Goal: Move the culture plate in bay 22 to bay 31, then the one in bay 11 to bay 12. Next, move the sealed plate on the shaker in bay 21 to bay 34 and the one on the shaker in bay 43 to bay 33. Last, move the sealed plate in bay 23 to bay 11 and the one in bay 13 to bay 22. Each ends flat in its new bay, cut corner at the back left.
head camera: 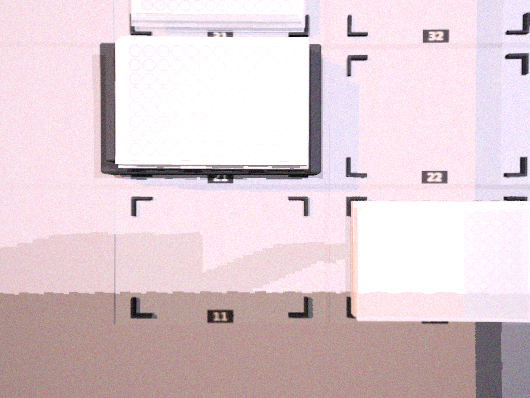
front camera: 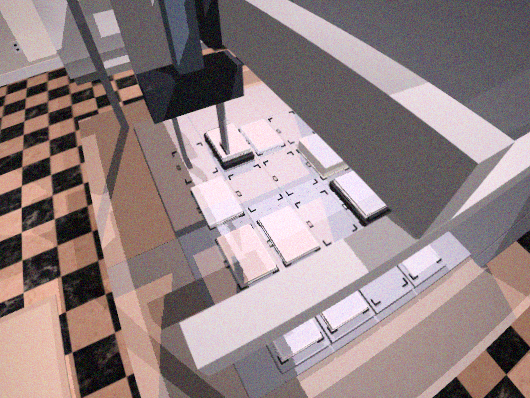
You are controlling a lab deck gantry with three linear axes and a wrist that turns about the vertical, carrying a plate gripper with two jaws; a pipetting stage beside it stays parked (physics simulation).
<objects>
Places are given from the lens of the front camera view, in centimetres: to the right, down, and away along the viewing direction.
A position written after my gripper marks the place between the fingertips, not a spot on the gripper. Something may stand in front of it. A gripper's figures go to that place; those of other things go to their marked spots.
my gripper [front camera: 206, 156]: -12, -9, 61
wall [front camera: 471, 58]: 37, -25, 48
</objects>
